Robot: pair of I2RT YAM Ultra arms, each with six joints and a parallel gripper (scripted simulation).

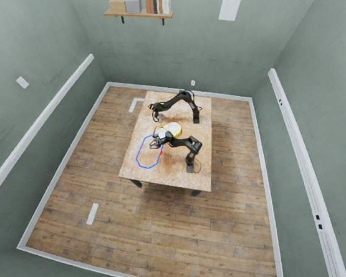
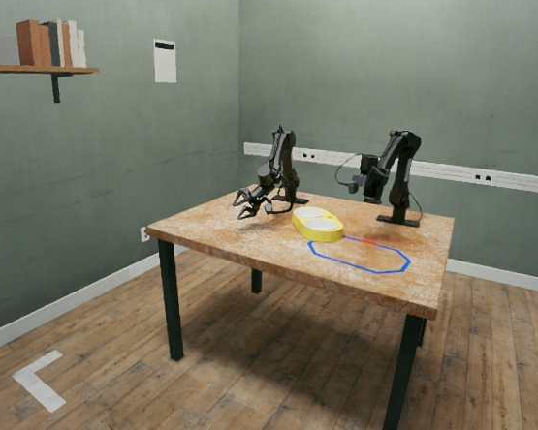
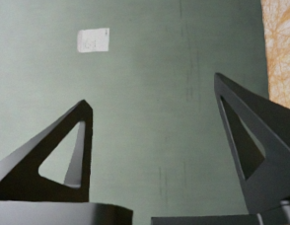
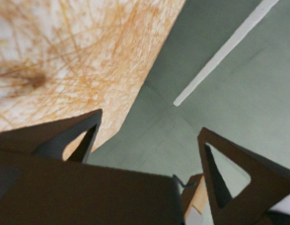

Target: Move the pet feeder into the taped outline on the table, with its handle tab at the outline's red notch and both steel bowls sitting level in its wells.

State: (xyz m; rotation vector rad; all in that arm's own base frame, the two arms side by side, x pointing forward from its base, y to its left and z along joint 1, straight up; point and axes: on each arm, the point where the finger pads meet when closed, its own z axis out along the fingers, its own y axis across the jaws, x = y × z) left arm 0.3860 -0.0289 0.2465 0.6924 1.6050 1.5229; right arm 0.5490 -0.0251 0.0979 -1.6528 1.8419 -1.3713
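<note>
Right now the steel bowl is 3 cm behind my left hand, 25 cm to the right of it and 21 cm below it. Also, from my left hand: pet feeder 10 cm behind, 29 cm to the right, 22 cm below; then taped outline 4 cm ahead, 6 cm to the right, 25 cm below.
</note>
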